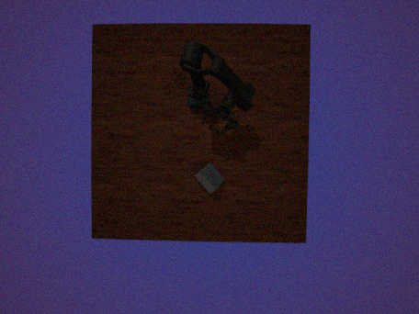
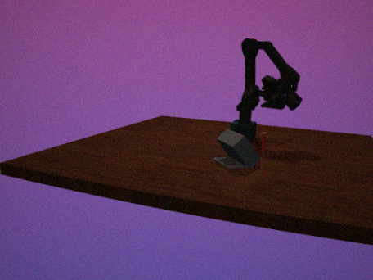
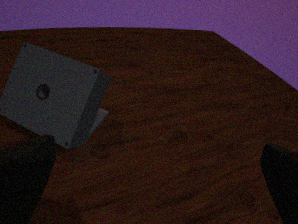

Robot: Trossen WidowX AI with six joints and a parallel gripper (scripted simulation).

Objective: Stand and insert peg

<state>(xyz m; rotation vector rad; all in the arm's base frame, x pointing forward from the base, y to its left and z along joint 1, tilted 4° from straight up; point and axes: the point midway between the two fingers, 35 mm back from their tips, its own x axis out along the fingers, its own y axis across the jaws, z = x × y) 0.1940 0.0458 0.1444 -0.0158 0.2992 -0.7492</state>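
My gripper tip is 14 cm above the red peg and 6 cm to the right of it. The rest, counted from my gripper tip: thin flat base plate (24 cm ahead, 19 cm below, 7 cm to the right); then grey sloped panel (23 cm ahead, 14 cm below, 5 cm to the right).
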